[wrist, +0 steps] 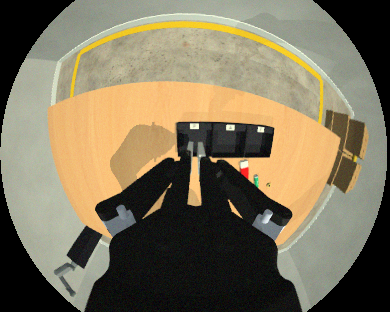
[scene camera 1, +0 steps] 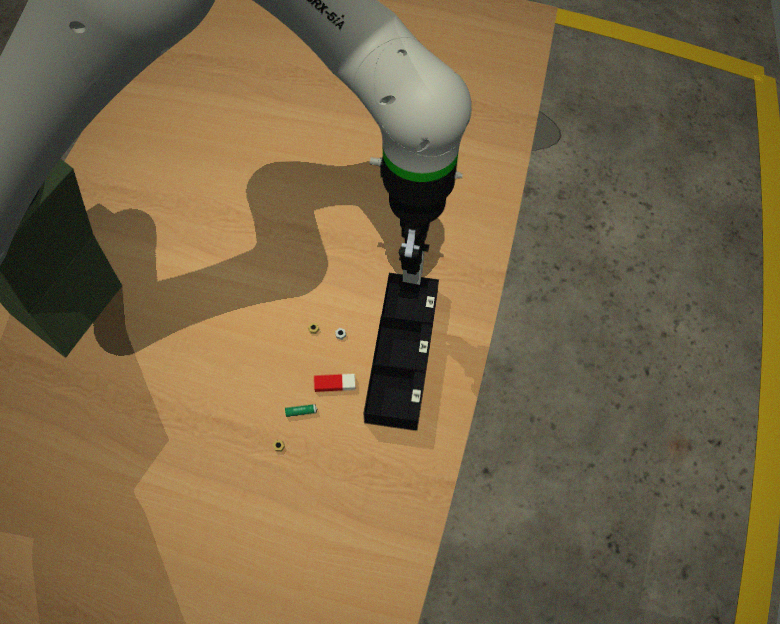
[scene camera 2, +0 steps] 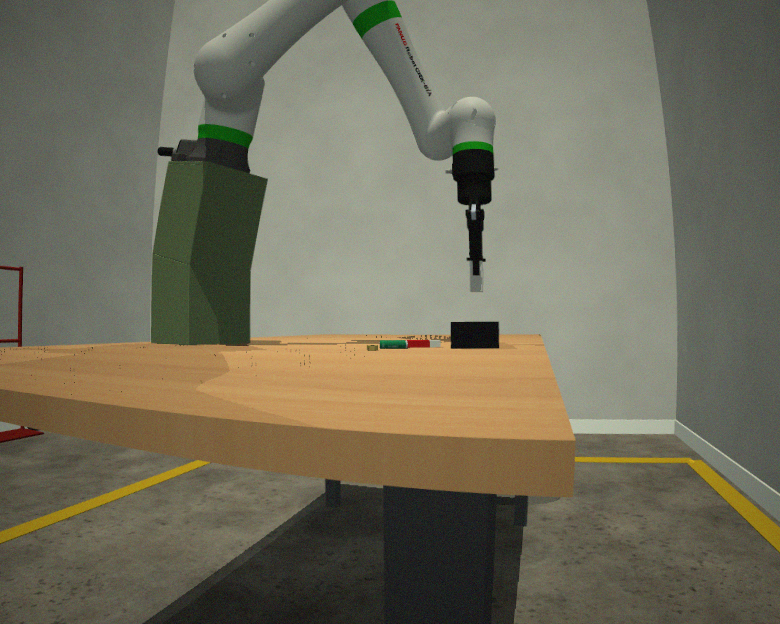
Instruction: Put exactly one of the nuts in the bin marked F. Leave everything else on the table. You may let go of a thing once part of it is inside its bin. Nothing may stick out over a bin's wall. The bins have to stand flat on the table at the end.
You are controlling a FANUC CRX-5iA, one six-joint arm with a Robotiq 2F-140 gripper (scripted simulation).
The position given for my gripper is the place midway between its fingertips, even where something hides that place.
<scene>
In view: my gripper [scene camera 1: 412, 276].
My gripper is seen too in the wrist view [wrist: 195, 149] and in scene camera 2 [scene camera 2: 476, 291].
</scene>
